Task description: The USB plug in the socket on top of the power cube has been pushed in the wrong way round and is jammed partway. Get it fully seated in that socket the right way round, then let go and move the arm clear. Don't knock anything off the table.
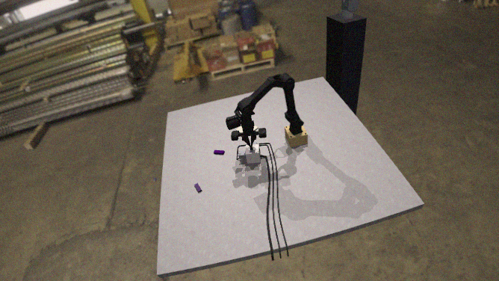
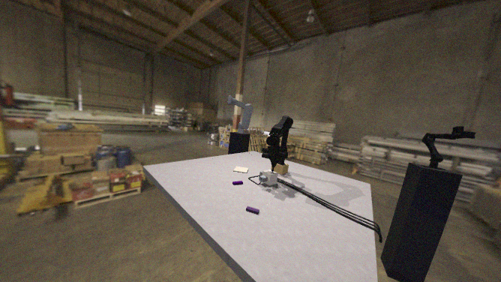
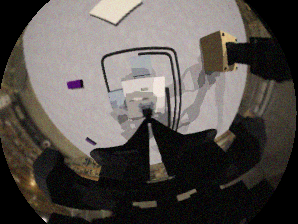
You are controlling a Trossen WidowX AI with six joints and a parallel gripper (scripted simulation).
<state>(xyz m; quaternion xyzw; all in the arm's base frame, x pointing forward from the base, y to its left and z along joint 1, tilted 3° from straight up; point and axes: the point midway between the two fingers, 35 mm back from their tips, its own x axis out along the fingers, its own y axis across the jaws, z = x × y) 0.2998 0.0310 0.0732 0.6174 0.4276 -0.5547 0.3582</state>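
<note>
The USB plug is 20 mm below my gripper tip. Round my gripper tip: white card 70 mm behind, 290 mm to the right, 110 mm below.
</note>
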